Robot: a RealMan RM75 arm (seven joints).
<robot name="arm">
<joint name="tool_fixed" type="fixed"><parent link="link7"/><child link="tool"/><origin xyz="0 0 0" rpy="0 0 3.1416"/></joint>
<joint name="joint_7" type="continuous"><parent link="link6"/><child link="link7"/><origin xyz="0.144 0 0" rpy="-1.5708 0 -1.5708"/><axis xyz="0 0 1"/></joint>
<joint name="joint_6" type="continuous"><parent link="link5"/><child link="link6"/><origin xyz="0 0 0" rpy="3.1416 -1.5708 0"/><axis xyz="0 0 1"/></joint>
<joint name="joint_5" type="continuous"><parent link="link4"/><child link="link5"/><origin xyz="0.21 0 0" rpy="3.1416 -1.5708 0"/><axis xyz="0 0 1"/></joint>
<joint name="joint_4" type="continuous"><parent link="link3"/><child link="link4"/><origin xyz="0 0 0" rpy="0 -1.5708 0"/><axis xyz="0 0 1"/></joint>
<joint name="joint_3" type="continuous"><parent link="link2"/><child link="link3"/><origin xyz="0.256 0 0" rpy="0 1.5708 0"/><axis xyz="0 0 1"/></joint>
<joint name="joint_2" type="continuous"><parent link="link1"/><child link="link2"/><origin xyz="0 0 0" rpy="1.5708 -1.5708 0"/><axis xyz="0 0 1"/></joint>
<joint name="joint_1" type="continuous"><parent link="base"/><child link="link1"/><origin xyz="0 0 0.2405" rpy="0 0 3.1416"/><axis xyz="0 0 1"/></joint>
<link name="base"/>
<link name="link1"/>
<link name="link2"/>
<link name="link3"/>
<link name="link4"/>
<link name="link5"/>
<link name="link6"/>
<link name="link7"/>
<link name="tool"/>
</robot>
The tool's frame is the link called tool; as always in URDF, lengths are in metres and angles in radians. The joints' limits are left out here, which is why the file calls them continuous.
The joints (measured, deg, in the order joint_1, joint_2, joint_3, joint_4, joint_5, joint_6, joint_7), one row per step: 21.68, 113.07, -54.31, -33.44, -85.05, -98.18, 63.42; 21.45, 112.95, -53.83, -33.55, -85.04, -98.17, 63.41; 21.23, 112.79, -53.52, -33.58, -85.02, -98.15, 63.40; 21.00, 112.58, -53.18, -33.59, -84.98, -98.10, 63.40; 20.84, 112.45, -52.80, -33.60, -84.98, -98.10, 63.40; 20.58, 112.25, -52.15, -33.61, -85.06, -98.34, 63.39; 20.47, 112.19, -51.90, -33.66, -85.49, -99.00, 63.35; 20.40, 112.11, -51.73, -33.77, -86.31, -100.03, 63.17; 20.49, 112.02, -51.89, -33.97, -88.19, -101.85, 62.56; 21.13, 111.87, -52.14, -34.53, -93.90, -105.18, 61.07; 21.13, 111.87, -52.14, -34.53, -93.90, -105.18, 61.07; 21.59, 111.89, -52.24, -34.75, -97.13, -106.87, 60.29; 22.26, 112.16, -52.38, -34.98, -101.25, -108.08, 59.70; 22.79, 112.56, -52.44, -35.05, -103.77, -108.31, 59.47; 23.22, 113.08, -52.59, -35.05, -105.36, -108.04, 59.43; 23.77, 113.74, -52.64, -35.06, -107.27, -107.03, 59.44; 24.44, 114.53, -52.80, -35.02, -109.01, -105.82, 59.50
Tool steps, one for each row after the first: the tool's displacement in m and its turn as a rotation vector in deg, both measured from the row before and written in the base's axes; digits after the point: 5 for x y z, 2 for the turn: 0.00176, -0.00013, 0.00236, 0.53, 0.00, -0.34; 0.00186, -0.00035, 0.00198, 0.37, -0.06, -0.33; 0.00215, -0.00026, 0.00236, 0.42, -0.08, -0.39; 0.00154, -0.00015, 0.00193, 0.38, 0.00, -0.30; 0.00223, -0.00084, 0.00306, 0.47, 0.07, -0.32; 0.00039, -0.00192, 0.00058, -0.33, -0.02, 0.35; 0.00001, -0.00290, 0.00001, -0.73, -0.25, 0.82; -0.00094, -0.00523, -0.00221, -1.84, -0.94, 2.01; -0.00062, -0.01002, -0.00652, -4.67, -3.42, 4.38; 0.00000, 0.00000, 0.00000, 0.00, 0.00, 0.00; -0.00017, -0.00521, -0.00379, -2.68, -1.78, 2.23; 0.00031, -0.00483, -0.00629, -3.24, -2.43, 1.97; -0.00023, -0.00181, -0.00536, -1.83, -1.49, 0.88; -0.00094, -0.00051, -0.00552, -1.15, -0.95, 0.39; -0.00050, 0.00102, -0.00693, -0.82, -1.47, 0.12; -0.00154, 0.00166, -0.00793, -0.75, -1.37, 0.17
